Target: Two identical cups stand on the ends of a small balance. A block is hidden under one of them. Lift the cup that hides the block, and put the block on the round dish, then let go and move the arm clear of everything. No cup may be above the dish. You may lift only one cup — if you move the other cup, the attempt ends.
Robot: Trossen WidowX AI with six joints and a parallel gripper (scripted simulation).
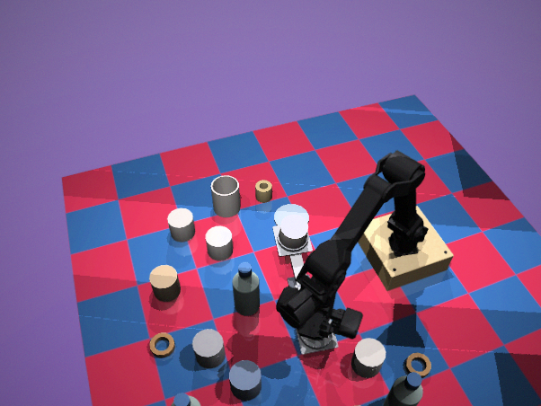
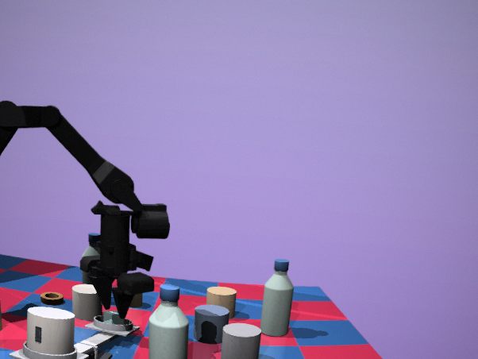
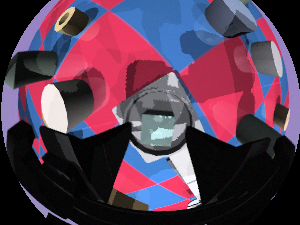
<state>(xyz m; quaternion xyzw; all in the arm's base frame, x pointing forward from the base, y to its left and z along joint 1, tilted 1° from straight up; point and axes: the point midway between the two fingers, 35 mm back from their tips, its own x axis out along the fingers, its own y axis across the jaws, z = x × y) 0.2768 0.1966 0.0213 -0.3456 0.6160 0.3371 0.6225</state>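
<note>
Now: the pale blue round dish 390 mm to the right of my gripper tip, 50 mm below it and 10 mm behind it. The rest, counted from my gripper tip: grey balance 140 mm to the right, 10 mm below, 10 mm ahead.
</note>
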